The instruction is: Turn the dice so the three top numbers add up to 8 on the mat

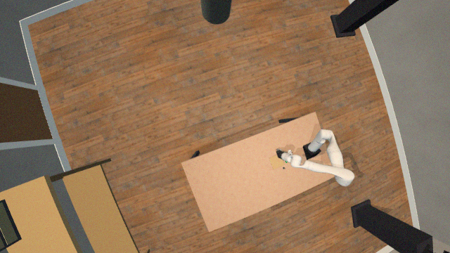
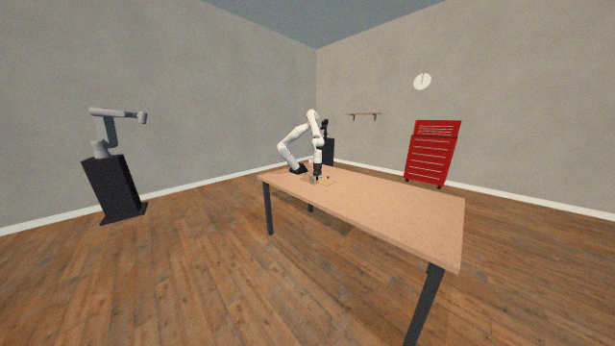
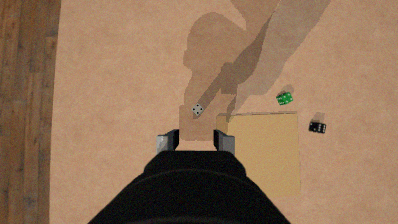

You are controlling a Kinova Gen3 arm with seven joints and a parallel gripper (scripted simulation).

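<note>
My hand is 40 mm past the white die and 40 mm above it. Also, from my hand: black die 200 mm to the left, 40 mm below, 30 mm behind; green die 140 mm to the left, 80 mm behind, 40 mm below; tan mat 110 mm to the left, 40 mm below, 20 mm ahead.
</note>
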